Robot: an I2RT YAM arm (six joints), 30 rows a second.
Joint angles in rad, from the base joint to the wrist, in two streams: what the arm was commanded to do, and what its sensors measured. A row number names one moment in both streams.
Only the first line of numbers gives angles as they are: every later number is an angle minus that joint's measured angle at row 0.
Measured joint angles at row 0: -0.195, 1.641, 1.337, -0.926, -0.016, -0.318
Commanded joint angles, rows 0 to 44: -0.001, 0.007, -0.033, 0.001, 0.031, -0.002; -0.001, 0.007, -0.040, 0.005, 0.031, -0.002; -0.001, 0.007, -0.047, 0.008, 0.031, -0.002; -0.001, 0.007, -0.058, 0.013, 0.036, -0.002; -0.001, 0.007, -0.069, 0.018, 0.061, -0.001; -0.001, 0.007, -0.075, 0.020, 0.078, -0.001; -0.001, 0.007, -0.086, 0.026, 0.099, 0.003; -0.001, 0.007, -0.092, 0.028, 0.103, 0.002; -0.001, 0.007, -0.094, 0.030, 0.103, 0.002; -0.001, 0.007, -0.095, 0.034, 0.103, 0.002; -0.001, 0.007, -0.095, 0.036, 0.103, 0.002; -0.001, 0.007, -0.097, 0.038, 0.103, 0.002; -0.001, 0.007, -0.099, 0.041, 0.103, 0.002; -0.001, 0.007, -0.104, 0.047, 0.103, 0.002; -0.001, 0.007, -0.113, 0.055, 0.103, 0.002; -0.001, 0.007, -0.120, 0.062, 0.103, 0.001; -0.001, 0.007, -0.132, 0.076, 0.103, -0.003; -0.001, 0.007, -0.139, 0.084, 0.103, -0.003; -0.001, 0.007, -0.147, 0.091, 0.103, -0.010; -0.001, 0.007, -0.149, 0.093, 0.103, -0.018; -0.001, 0.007, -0.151, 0.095, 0.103, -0.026; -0.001, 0.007, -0.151, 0.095, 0.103, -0.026; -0.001, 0.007, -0.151, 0.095, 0.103, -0.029; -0.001, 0.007, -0.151, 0.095, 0.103, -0.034; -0.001, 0.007, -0.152, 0.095, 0.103, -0.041; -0.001, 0.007, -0.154, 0.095, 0.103, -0.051; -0.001, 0.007, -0.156, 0.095, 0.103, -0.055; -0.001, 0.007, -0.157, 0.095, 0.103, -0.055; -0.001, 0.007, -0.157, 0.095, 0.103, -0.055; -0.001, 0.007, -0.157, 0.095, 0.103, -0.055; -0.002, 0.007, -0.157, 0.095, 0.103, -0.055; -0.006, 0.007, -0.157, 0.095, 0.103, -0.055; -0.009, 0.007, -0.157, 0.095, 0.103, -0.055; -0.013, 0.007, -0.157, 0.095, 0.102, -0.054; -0.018, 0.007, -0.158, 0.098, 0.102, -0.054; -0.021, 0.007, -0.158, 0.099, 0.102, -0.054; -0.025, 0.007, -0.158, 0.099, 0.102, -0.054; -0.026, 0.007, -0.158, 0.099, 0.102, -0.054; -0.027, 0.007, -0.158, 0.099, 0.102, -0.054; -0.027, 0.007, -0.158, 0.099, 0.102, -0.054; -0.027, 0.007, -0.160, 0.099, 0.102, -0.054; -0.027, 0.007, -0.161, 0.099, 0.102, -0.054; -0.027, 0.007, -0.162, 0.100, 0.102, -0.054; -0.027, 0.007, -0.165, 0.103, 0.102, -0.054; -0.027, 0.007, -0.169, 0.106, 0.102, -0.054
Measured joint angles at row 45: -0.025, 0.001, -0.149, 0.100, 0.097, -0.048
